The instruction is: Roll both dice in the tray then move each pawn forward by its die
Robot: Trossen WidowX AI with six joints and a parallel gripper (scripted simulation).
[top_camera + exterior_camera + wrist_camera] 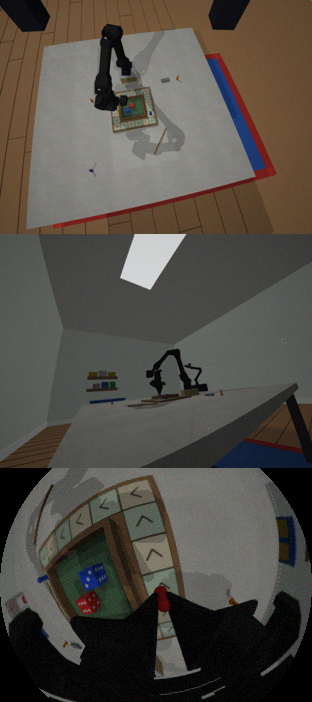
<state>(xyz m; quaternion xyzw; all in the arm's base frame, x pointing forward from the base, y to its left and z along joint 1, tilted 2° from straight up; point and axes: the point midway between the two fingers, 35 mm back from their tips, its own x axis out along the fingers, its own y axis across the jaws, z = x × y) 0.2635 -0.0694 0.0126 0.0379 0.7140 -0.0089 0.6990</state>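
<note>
The blue pawn is 50 mm ahead of my gripper tip, 230 mm to the left of it and 10 mm below it. Round my gripper tip: green tray: 110 mm to the left, 30 mm below; then wooden stick: 240 mm ahead, 280 mm to the left, 40 mm below; then red pawn: 10 mm above.
</note>
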